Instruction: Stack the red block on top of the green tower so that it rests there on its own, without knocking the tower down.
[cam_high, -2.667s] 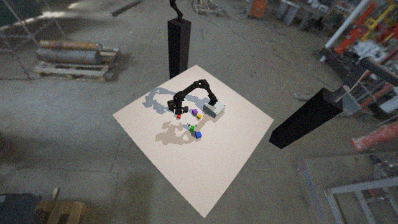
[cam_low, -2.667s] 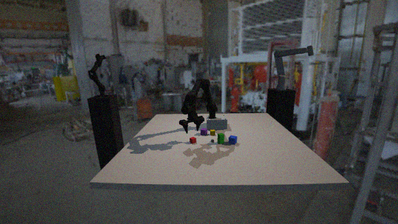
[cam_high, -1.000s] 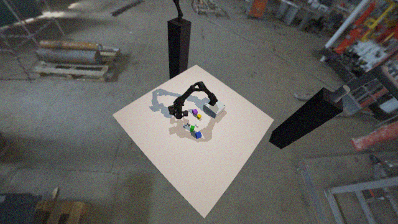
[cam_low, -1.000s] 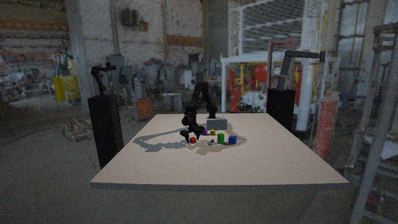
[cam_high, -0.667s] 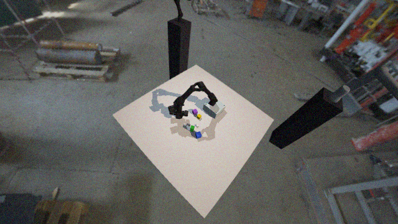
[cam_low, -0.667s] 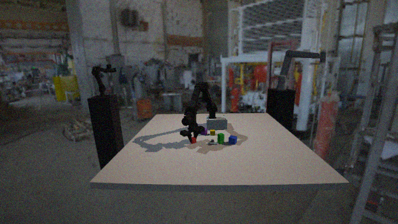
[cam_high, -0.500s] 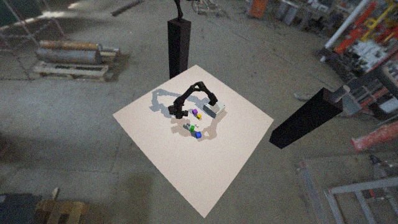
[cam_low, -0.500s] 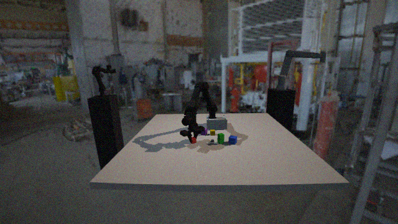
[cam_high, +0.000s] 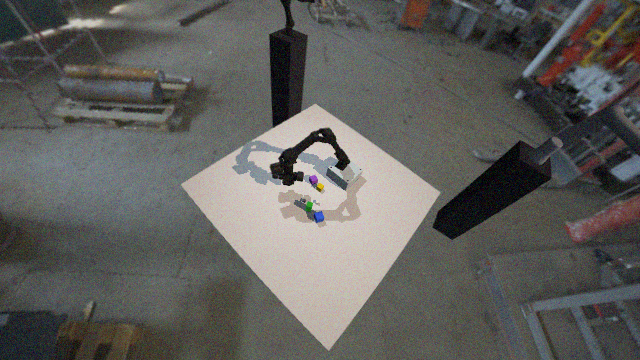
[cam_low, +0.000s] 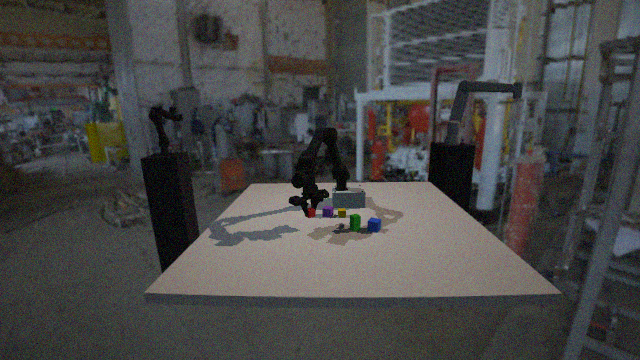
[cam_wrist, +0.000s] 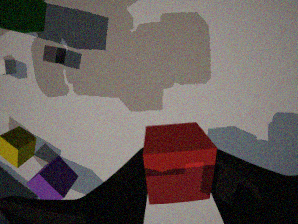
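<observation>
The small grey piece lies 1 cm ahead of my gripper tip, 14 cm to the left of it and 6 cm below it. The rest, counted from my gripper tip: red block (1 cm above); purple block (15 cm behind, 10 cm to the left, 5 cm below); yellow block (13 cm behind, 17 cm to the left, 5 cm below).
</observation>
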